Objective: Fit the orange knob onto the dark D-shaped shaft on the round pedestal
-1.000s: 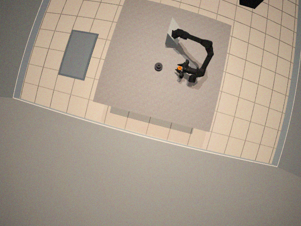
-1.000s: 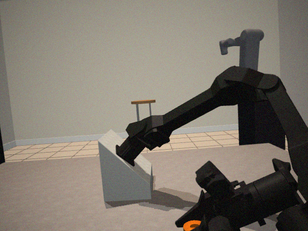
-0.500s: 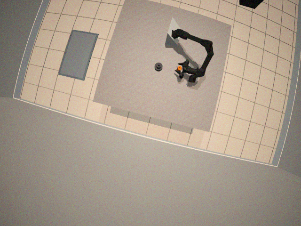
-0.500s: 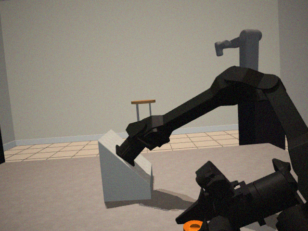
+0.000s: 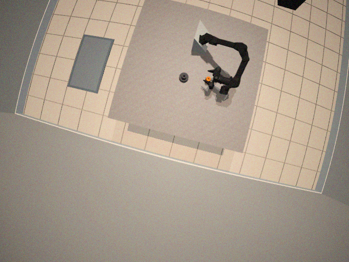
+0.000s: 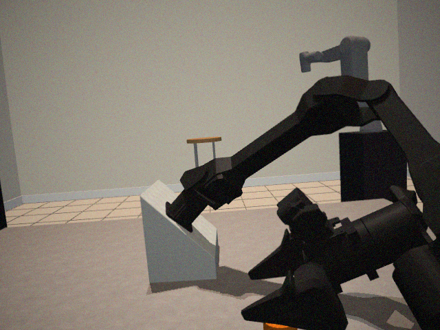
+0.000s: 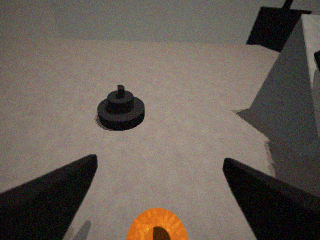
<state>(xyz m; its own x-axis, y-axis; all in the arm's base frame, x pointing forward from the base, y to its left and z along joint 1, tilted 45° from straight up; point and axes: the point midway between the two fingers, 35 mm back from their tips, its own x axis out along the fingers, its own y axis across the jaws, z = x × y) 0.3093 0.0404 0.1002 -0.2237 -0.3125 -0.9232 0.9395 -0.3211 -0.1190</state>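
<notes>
The orange knob is 60 mm below my gripper tip, 40 mm to the left of it and 10 mm ahead of it. Round my gripper tip: dark round pedestal: 180 mm to the right, 60 mm below, 10 mm ahead.
</notes>
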